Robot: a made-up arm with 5 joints. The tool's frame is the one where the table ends. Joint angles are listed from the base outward.
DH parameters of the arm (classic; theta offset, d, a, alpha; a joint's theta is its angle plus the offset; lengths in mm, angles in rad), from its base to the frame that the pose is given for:
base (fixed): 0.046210 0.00 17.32 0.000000
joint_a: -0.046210 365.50 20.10 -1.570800
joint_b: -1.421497 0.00 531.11 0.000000
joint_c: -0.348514 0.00 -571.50 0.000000
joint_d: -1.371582 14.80 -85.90 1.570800
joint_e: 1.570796 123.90 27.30 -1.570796
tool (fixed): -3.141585 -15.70 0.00 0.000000
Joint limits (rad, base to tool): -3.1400..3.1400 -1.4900..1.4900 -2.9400..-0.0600 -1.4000..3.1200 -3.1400..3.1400
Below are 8 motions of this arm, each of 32 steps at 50 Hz.
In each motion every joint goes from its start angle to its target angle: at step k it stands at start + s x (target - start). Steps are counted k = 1, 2, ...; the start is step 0. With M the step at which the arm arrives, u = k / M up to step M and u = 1 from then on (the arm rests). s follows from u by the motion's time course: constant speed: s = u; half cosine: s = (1 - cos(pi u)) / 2; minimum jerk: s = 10 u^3 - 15 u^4 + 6 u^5.
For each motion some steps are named. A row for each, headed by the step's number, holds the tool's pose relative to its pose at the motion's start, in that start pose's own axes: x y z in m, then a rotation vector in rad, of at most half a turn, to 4 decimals.
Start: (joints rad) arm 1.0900 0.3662 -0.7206 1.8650 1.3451
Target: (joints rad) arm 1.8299 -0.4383 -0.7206 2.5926 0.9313
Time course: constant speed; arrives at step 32
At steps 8, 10, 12, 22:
8: 0.0917 0.0126 -0.1097 0.1828 -0.1161 -0.0321
10: 0.1150 0.0217 -0.1355 0.2280 -0.1454 -0.0431
12: 0.1384 0.0330 -0.1601 0.2730 -0.1749 -0.0554
22: 0.2561 0.1184 -0.2588 0.4937 -0.3223 -0.1346

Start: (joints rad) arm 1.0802 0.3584 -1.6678 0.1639 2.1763
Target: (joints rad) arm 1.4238 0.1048 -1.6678 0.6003 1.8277
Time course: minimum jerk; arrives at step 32
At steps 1, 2, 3, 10, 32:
1: 0.0000 0.0000 -0.0001 0.0000 -0.0001 -0.0001
2: 0.0002 -0.0004 -0.0008 -0.0003 -0.0011 -0.0007
3: 0.0007 -0.0012 -0.0026 -0.0011 -0.0035 -0.0023
10: 0.0192 -0.0327 -0.0636 -0.0291 -0.0892 -0.0580
32: 0.1158 -0.2372 -0.2931 -0.1981 -0.5150 -0.2924

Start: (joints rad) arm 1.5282 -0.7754 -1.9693 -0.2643 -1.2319
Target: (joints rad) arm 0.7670 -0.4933 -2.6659 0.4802 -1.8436
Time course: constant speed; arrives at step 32
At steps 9, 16, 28, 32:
9: 0.0024 0.0337 0.0486 -0.0603 -0.3826 0.0803
16: -0.0051 0.0532 0.0879 -0.1116 -0.6772 0.1471
28: -0.0391 0.0736 0.1528 -0.2106 -1.1729 0.2754
32: -0.0564 0.0768 0.1722 -0.2474 -1.3345 0.3232

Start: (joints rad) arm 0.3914 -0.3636 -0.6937 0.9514 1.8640
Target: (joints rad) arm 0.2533 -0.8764 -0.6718 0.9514 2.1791
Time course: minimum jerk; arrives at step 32
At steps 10, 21, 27, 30, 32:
10: 0.0134 -0.0502 0.0203 -0.0244 0.0813 0.0850
21: 0.0922 -0.1995 0.0858 -0.1251 0.3440 0.3618
27: 0.1288 -0.2415 0.1053 -0.1652 0.4272 0.4519
30: 0.1343 -0.2471 0.1079 -0.1711 0.4387 0.4646
32: 0.1347 -0.2475 0.1081 -0.1716 0.4396 0.4656

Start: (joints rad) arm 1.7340 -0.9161 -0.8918 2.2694 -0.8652
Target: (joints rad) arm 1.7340 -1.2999 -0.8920 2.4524 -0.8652
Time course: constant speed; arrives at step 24
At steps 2, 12, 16, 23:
2: -0.0136 0.0040 -0.0116 0.0109 0.0000 -0.0128
12: -0.0796 0.0328 -0.0678 0.0652 0.0000 -0.0765
16: -0.1047 0.0483 -0.0892 0.0869 0.0000 -0.1020
23: -0.1466 0.0808 -0.1249 0.1249 0.0000 -0.1466

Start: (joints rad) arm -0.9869 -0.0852 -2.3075 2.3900 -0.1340
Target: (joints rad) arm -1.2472 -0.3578 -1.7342 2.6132 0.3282
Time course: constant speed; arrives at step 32
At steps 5, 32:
5: 0.0143 0.0188 -0.0093 -0.0813 0.1128 0.0096
32: 0.0745 0.1440 -0.0835 -0.5349 0.7058 0.0170

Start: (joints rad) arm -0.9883 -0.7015 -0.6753 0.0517 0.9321
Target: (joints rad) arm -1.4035 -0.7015 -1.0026 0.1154 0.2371
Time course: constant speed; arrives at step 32
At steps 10, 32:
10: -0.0144 -0.0233 0.0807 0.1493 -0.1904 -0.0261
32: -0.0416 -0.1151 0.2371 0.4526 -0.6336 -0.2051

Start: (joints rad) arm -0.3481 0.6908 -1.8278 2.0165 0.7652
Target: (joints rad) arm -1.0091 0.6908 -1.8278 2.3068 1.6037
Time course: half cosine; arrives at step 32
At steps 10, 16, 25, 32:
10: 0.1033 0.0089 0.0923 -0.1304 0.2760 0.0273
16: 0.2424 0.0424 0.1901 -0.3080 0.6078 0.0327
25: 0.4452 0.1272 0.2867 -0.5801 1.0366 -0.0186
32: 0.5049 0.1597 0.3053 -0.6649 1.1533 -0.0479

